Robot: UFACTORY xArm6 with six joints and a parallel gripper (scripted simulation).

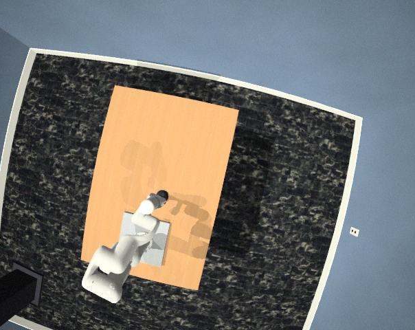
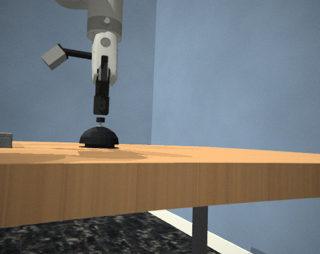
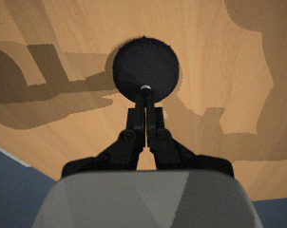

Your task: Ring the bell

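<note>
Now: hand 4 cm above the black button. The rest, counted from my hand: black dome bell (5 cm below).
</note>
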